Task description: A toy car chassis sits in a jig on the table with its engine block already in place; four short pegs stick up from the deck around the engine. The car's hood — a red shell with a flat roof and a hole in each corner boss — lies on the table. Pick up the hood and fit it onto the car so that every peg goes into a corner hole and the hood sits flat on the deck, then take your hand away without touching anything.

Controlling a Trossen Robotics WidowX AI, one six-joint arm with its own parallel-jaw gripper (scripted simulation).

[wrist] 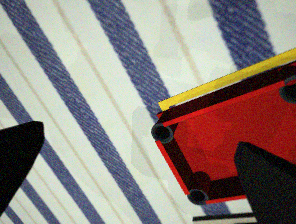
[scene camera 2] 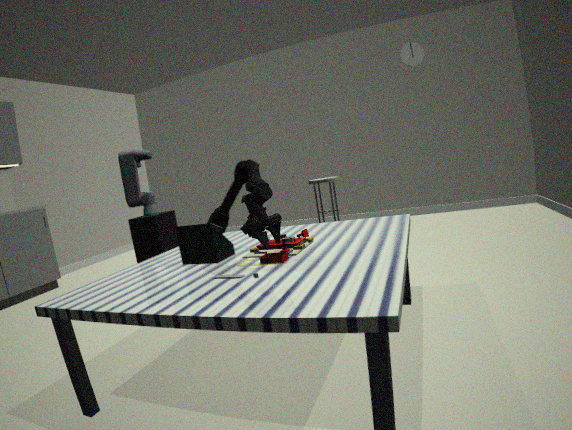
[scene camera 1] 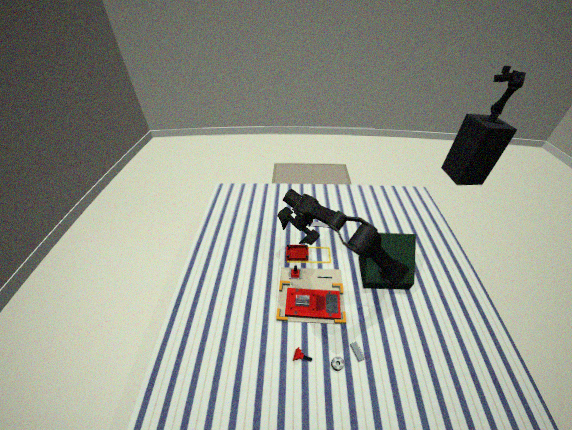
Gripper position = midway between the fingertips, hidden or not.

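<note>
In one view there's my gripper (scene camera 2: 273, 246), which is open and holds nothing. Then the wrist view has my gripper too (wrist: 142, 141), and there's a red hood (wrist: 198, 139) in it as well.
</note>
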